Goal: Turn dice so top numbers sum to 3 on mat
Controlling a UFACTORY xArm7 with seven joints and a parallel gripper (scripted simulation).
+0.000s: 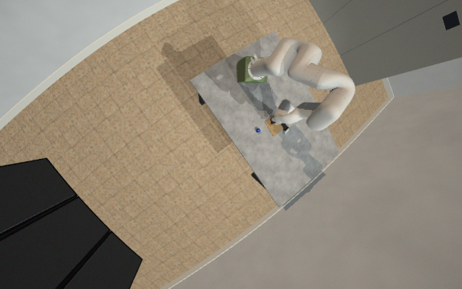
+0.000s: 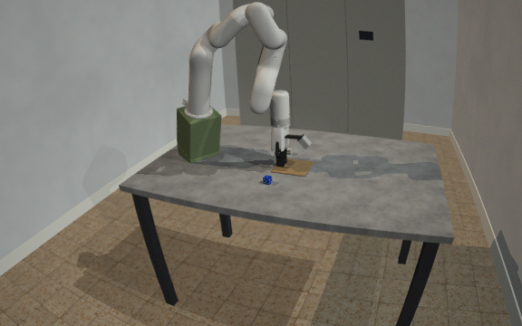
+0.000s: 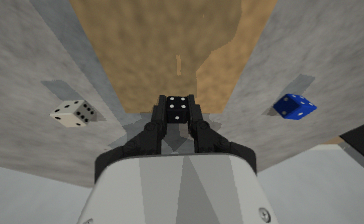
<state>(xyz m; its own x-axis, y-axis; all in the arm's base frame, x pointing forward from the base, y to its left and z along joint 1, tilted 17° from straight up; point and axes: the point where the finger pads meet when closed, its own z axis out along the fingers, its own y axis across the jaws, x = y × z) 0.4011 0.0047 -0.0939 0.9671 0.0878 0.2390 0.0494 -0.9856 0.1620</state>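
Right now the black die is 10 mm below my hand. Round my hand: tan mat: 50 mm ahead, 20 mm below; white die: 130 mm to the left, 10 mm below, 10 mm behind; blue die: 160 mm to the right, 10 mm below.
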